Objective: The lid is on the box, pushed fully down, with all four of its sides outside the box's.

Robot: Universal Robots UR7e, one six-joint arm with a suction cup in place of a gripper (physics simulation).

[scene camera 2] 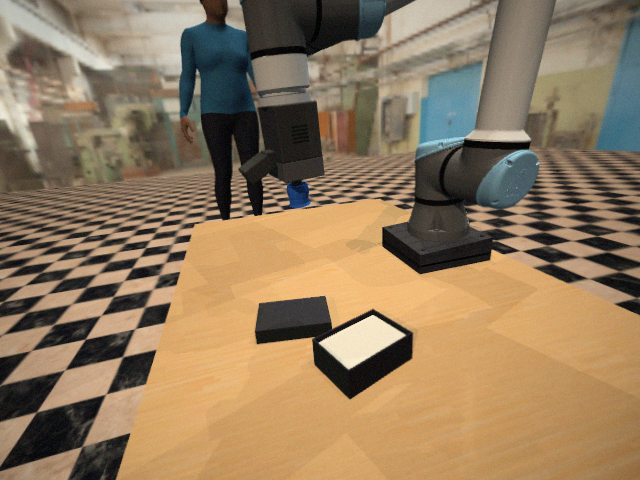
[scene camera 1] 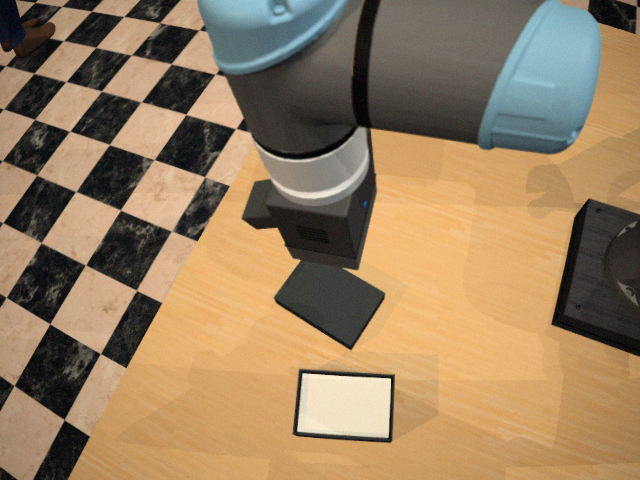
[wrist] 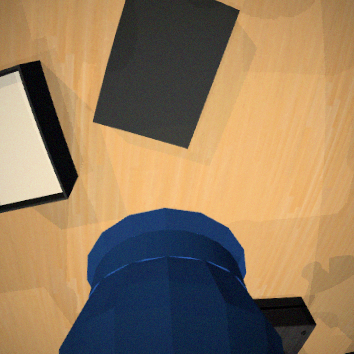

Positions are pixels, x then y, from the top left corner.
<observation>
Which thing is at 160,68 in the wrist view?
A black lid.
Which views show the black lid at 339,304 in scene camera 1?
Scene camera 2, scene camera 1 and the wrist view: all of them.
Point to a black lid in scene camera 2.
285,320
</observation>
